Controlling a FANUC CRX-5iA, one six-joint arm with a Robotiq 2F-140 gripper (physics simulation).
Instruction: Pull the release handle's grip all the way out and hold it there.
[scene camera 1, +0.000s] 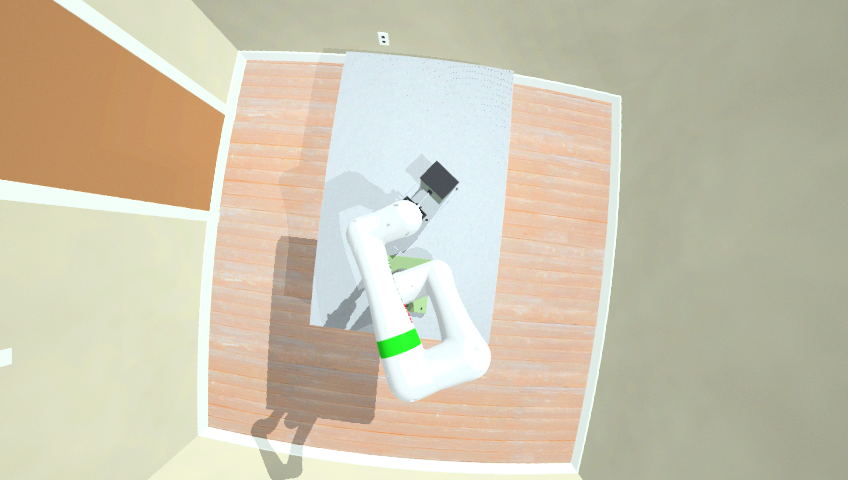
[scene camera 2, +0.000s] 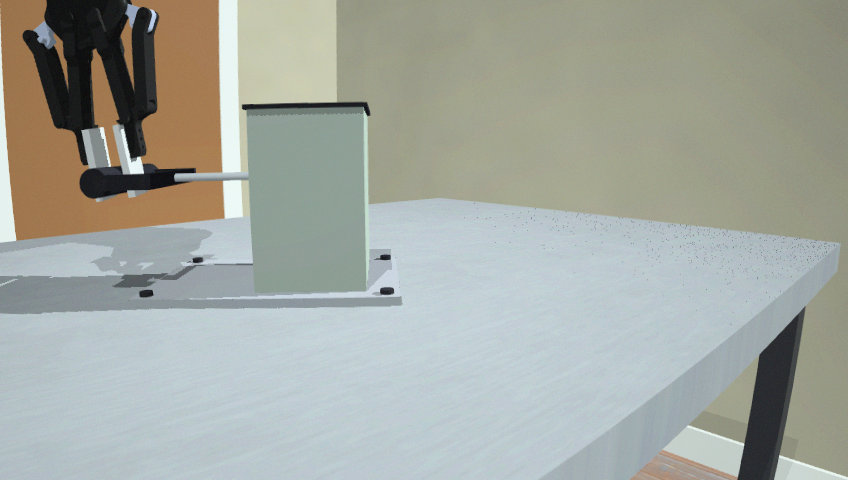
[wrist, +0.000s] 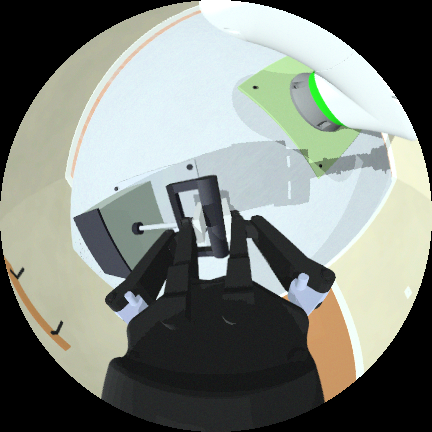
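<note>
The release handle has a pale green-grey box housing (scene camera 2: 308, 202) (wrist: 127, 215) with a dark top (scene camera 1: 439, 178). A thin light rod (scene camera 2: 214, 176) (wrist: 159, 227) runs out of its side to a dark frame with a round grip bar (scene camera 2: 95, 183) (wrist: 211, 200). The rod shows between housing and grip, and the grip stands well away from the housing. My gripper (scene camera 2: 114, 169) (wrist: 212, 209) points down and is shut on the grip bar, one light pad on each side. In the scene camera 1 view the arm's wrist hides the grip and fingertips.
The housing stands on a bolted base plate (scene camera 2: 381, 276) (wrist: 175, 172) on the grey table (scene camera 1: 416, 107) (scene camera 2: 416, 386). The white arm (scene camera 1: 380, 285) reaches over the table from its green mounting plate (scene camera 1: 410, 260) (wrist: 270, 95). The table's edge and a dark leg (scene camera 2: 770, 392) show at the right in the scene camera 2 view.
</note>
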